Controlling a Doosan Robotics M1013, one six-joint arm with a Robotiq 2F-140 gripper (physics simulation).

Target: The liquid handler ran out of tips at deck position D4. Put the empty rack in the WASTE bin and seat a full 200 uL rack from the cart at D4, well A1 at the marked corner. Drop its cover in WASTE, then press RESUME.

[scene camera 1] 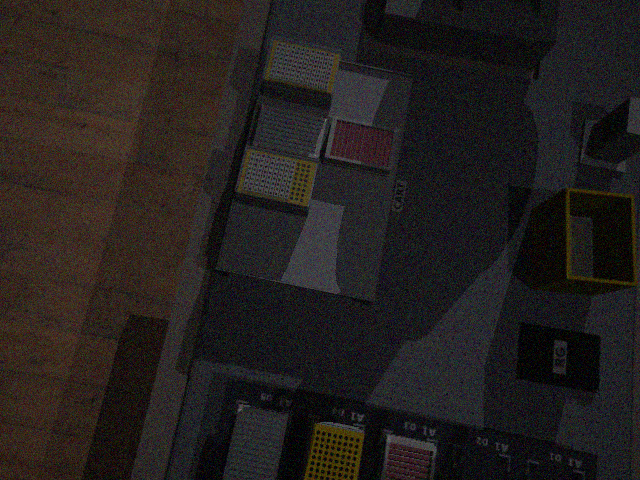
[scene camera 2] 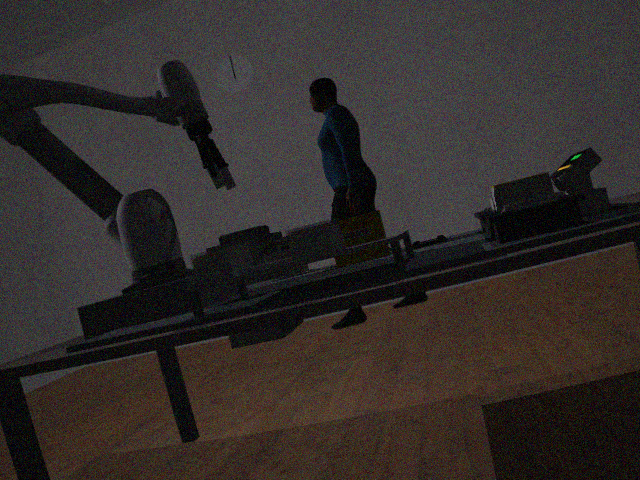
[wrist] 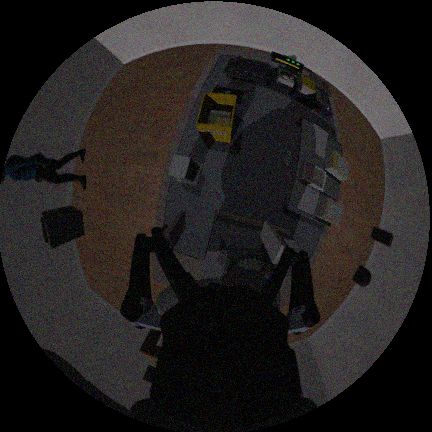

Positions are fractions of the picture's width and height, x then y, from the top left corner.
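Note:
Black RG pad (scene camera 1: 0.86, 0.74) visible. My gripper (scene camera 2: 0.35, 0.39), (wrist: 0.52, 0.52): open, holding nothing.

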